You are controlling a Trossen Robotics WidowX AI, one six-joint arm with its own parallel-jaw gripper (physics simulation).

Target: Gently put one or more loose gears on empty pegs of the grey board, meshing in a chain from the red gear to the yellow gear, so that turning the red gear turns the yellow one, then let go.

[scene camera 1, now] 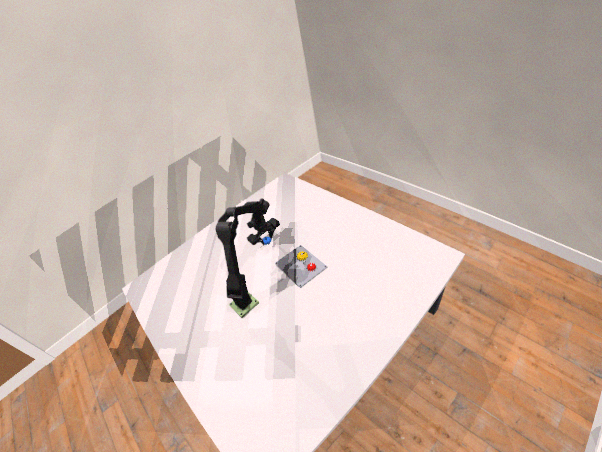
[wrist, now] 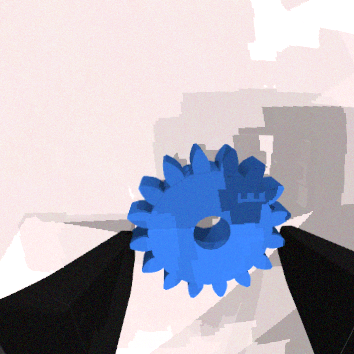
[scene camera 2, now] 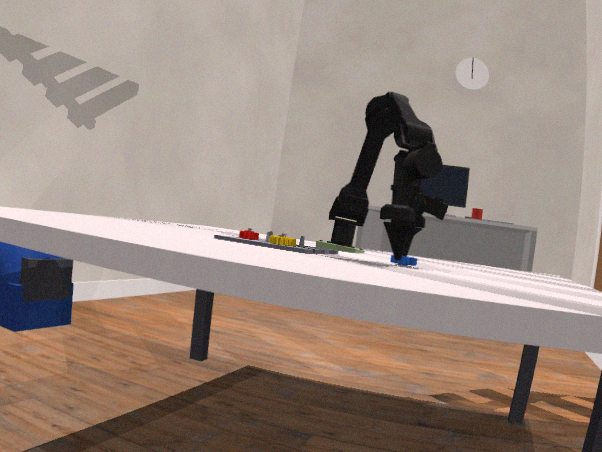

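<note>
A blue gear is between my fingers, low over the white table, to the left of the grey board. My gripper is shut on it; in the wrist view both black fingertips touch its teeth on opposite sides and the gear looks slightly tilted. On the board a red gear and a yellow gear sit on pegs. Empty grey pegs stand on the board too.
The arm's base stands on a green plate near the board. The table's edges lie far from the gripper. A grey counter with a dark panel stands behind the table.
</note>
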